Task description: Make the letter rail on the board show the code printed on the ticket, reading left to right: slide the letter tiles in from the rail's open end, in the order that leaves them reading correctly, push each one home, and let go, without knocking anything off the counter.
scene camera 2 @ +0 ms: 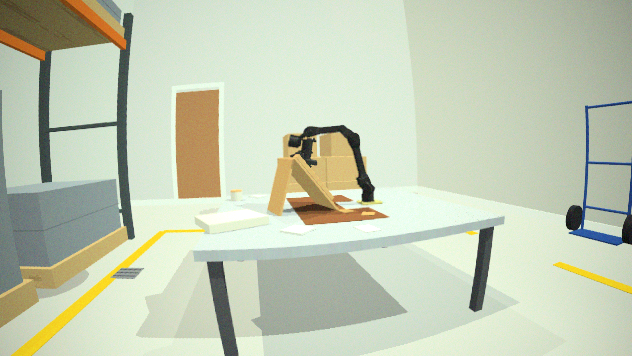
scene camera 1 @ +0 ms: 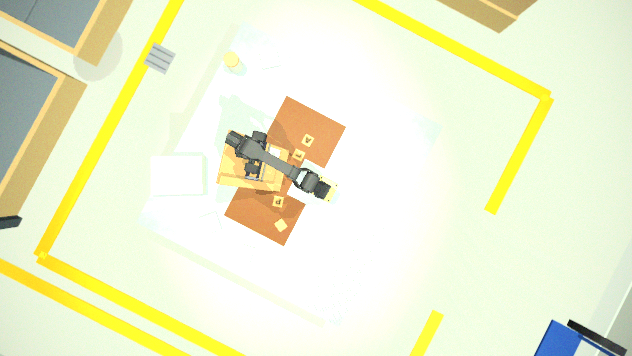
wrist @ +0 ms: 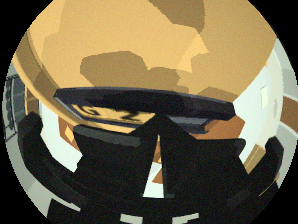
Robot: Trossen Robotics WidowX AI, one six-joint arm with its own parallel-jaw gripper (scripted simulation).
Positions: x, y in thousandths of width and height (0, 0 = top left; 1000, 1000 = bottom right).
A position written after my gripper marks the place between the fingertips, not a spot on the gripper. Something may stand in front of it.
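My gripper (wrist: 539, 529) is visible. A slanted tan board (wrist: 643, 306) is visible too, also found as the board (scene camera 1: 366, 485) and the board (scene camera 2: 469, 468).
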